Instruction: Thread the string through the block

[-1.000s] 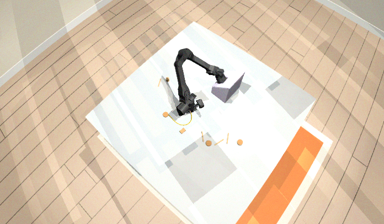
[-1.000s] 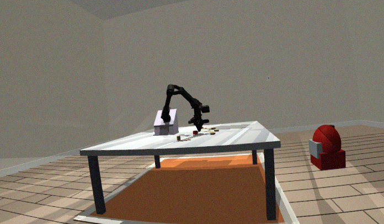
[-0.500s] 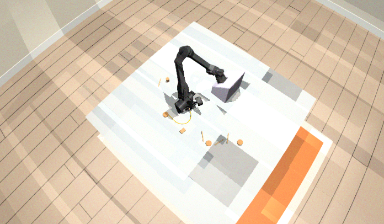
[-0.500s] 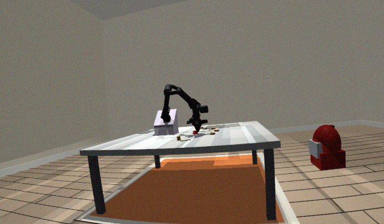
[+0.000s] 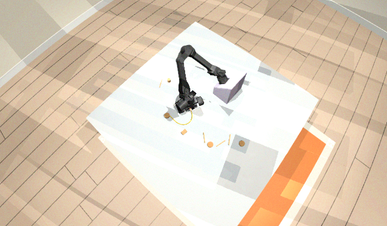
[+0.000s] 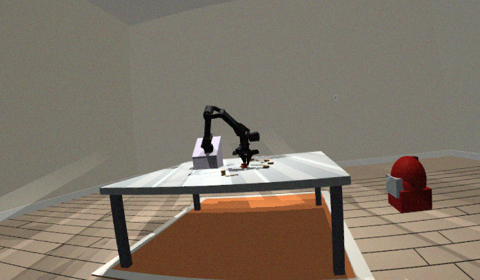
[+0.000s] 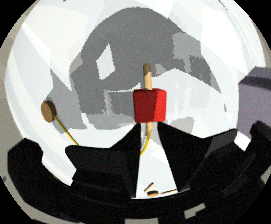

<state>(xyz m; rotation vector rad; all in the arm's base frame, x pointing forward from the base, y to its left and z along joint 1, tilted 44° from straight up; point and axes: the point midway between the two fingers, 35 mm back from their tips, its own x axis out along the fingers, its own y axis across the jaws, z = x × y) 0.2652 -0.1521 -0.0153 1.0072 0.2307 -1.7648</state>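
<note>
The thin wooden stick is 10 mm behind my gripper tip and 10 mm to the right of it. From my gripper tip the other things lie so: red cube: 10 mm behind, 20 mm to the right; tan wooden block: 160 mm ahead, 60 mm to the left, 10 mm below; round wooden button: 130 mm ahead, 110 mm to the right, 10 mm below.
</note>
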